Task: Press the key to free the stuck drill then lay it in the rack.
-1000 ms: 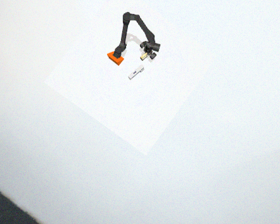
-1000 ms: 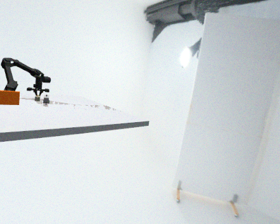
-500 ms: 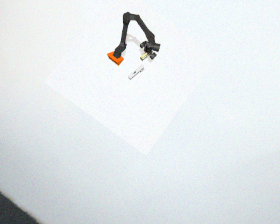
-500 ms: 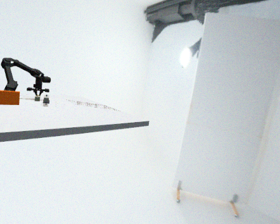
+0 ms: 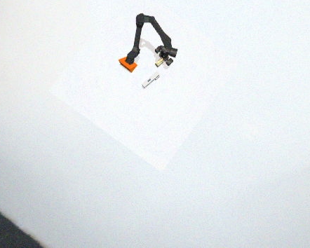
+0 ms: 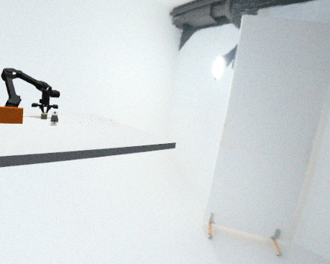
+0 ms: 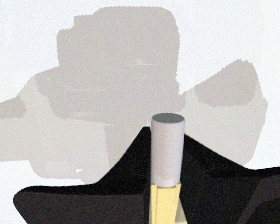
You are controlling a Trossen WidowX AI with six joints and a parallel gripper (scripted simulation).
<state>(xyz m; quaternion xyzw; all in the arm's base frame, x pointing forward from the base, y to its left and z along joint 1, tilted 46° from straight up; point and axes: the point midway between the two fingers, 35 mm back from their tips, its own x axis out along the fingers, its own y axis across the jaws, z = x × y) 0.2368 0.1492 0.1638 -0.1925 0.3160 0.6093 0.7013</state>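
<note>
The drill lies 1 cm behind my gripper tip, 4 cm to the right of it and 4 cm above it. Also, from my gripper tip: key (2 cm ahead, 26 cm to the right, 4 cm above); then rack (1 cm behind, 5 cm to the right, 1 cm above); then grey block (2 cm ahead, 23 cm to the right, 3 cm above).
</note>
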